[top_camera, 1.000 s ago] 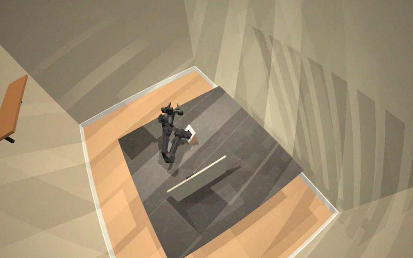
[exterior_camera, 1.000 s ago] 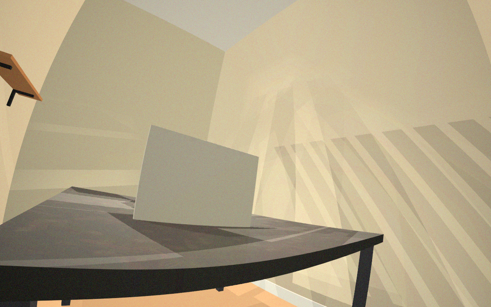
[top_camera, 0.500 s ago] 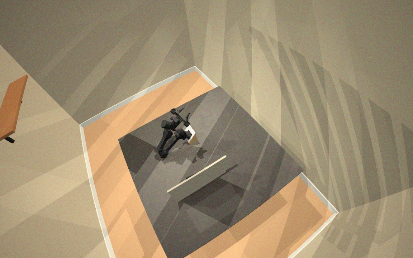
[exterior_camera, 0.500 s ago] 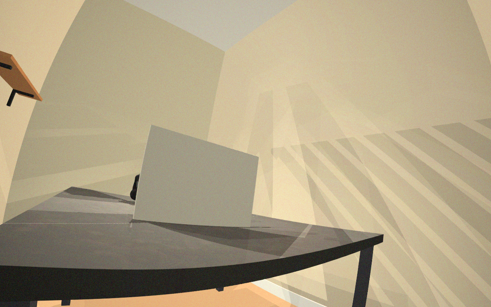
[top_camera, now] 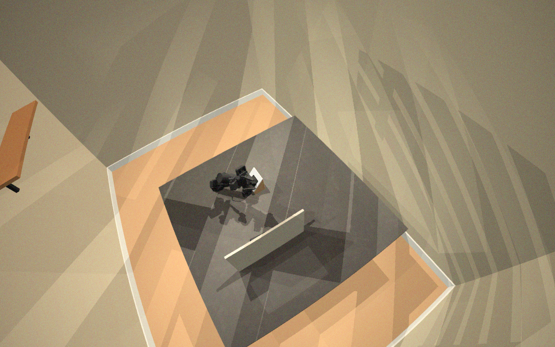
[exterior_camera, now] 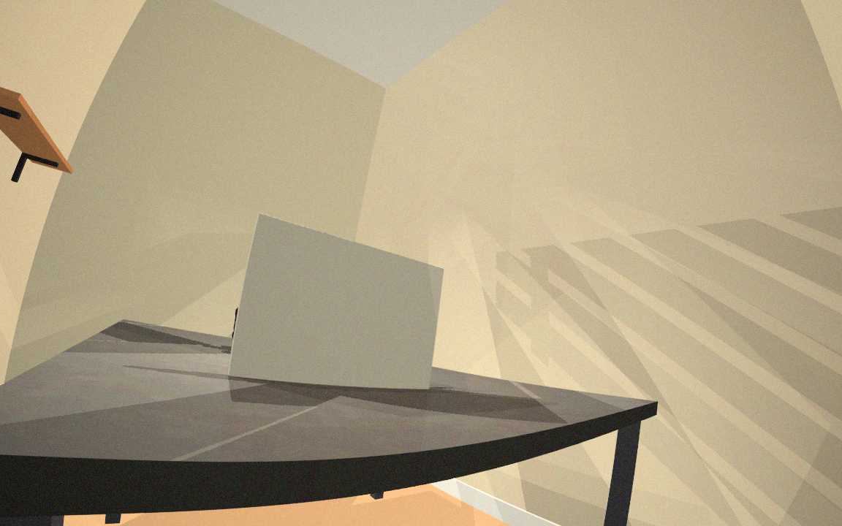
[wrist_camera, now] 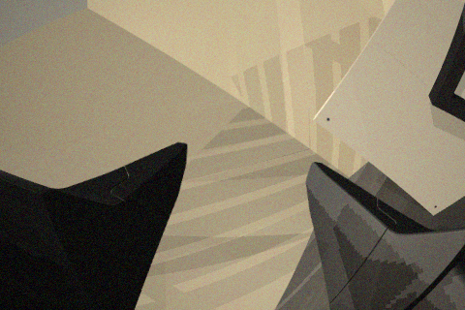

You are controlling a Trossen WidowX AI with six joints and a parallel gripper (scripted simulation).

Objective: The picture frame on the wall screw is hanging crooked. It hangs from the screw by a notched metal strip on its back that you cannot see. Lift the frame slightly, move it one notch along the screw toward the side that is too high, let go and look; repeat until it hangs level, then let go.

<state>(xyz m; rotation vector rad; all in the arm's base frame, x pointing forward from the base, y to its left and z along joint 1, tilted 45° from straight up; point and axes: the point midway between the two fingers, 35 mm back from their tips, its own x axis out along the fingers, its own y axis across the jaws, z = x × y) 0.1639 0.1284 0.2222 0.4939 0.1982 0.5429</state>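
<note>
Right now the picture frame is 25 cm ahead of my gripper tip, 18 cm below it and 11 cm to the right of it. Also, from my gripper tip: wall panel: 26 cm ahead, 19 cm below, 9 cm to the right.
</note>
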